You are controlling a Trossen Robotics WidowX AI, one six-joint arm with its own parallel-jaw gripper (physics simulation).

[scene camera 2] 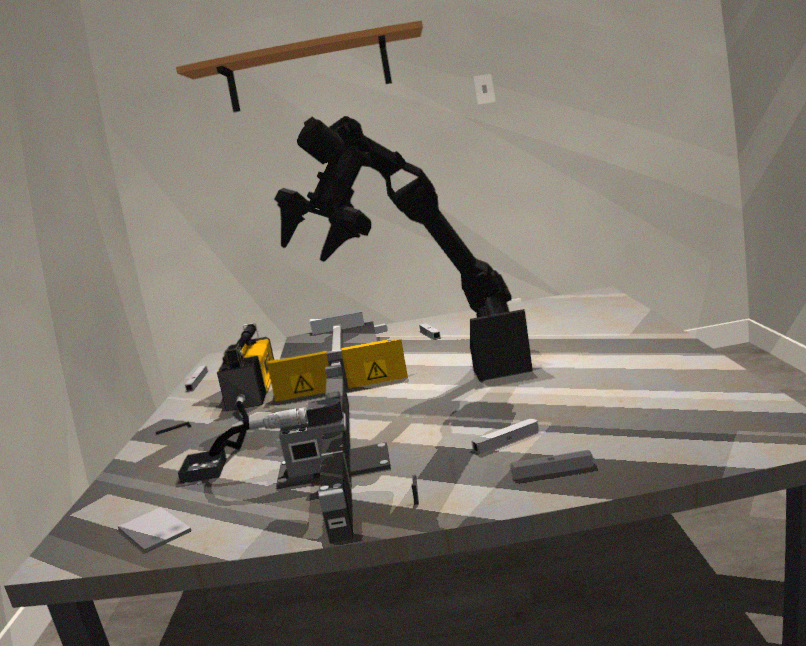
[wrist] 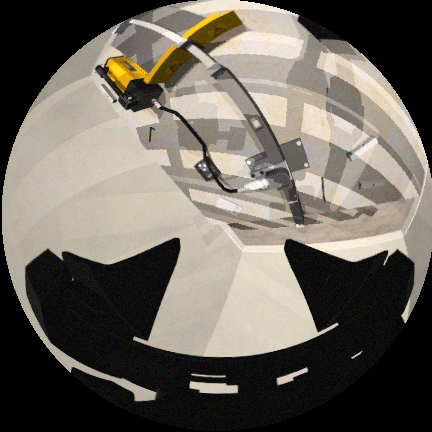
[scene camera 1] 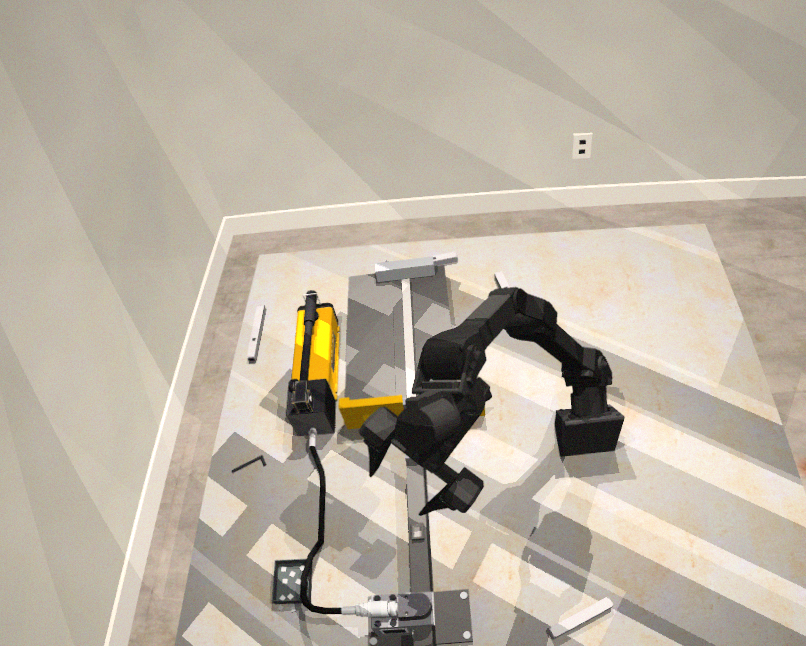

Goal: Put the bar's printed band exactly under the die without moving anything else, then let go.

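Seen in the pictures: gripper, between the fingertips: [scene camera 2: 301, 253] [wrist: 234, 244] [scene camera 1: 395, 494]; arm's base, origin of its link: [scene camera 2: 497, 326] [scene camera 1: 590, 413].
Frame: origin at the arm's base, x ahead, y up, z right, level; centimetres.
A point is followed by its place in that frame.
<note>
A long pale bar [scene camera 1: 407, 323] @(x 34.0, y -3.4, z 34.9 cm) [scene camera 2: 337, 339] @(x 33.9, y -3.5, z 32.2 cm) [wrist: 162, 33] lies along the grey track, running through the gap in the yellow guard [scene camera 1: 359, 411] @(x 47.3, y -3.3, z 12.6 cm) [scene camera 2: 299, 378] @(x 44.9, y -6.0, z 12.4 cm) [wrist: 212, 31]. I cannot make out its printed band. The dark track [scene camera 1: 419, 565] @(x 38.9, y -2.9, z -23.5 cm) [wrist: 245, 100] @(x 37.0, y -2.9, z -11.5 cm) continues to the marking station [scene camera 1: 452, 608] @(x 34.3, y -9.6, z -30.9 cm) [scene camera 2: 300, 457] @(x 46.0, y -6.3, z -34.4 cm) [wrist: 296, 155] @(x 34.0, y -9.6, z -32.3 cm), where a dark head sits over the track; the die itself cannot be made out. My gripper [scene camera 1: 396, 494] @(x 38.9, y 26.0, z -21.5 cm) [scene camera 2: 303, 253] @(x 38.9, y 26.0, z -21.5 cm) [wrist: 234, 244] @(x 38.9, y 26.0, z -21.5 cm) is open and empty, high above the table. In scene camera 1 my arm hides part of the guard and track.
A yellow machine [scene camera 1: 324, 343] @(x 54.0, y -2.0, z 32.2 cm) [scene camera 2: 257, 356] @(x 53.9, y -0.9, z 20.8 cm) [wrist: 122, 70] @(x 53.5, y -2.3, z 29.2 cm) stands beside the track, with a black cable [scene camera 1: 322, 497] @(x 57.9, y -9.3, z -3.5 cm) to the station. Loose bars [scene camera 1: 256, 334] [scene camera 2: 504, 436] @(x 11.6, y -9.0, z -38.3 cm) [wrist: 362, 147] @(x 11.7, y -8.5, z -36.7 cm), a hex key [scene camera 1: 248, 464] @(x 74.9, y -10.0, z 7.6 cm) [scene camera 2: 173, 427] @(x 75.0, y -10.0, z 7.7 cm) and a small tray [scene camera 2: 201, 465] @(x 65.9, y -10.3, z -18.2 cm) [wrist: 204, 169] @(x 66.7, y -10.0, z -20.8 cm) lie around.
</note>
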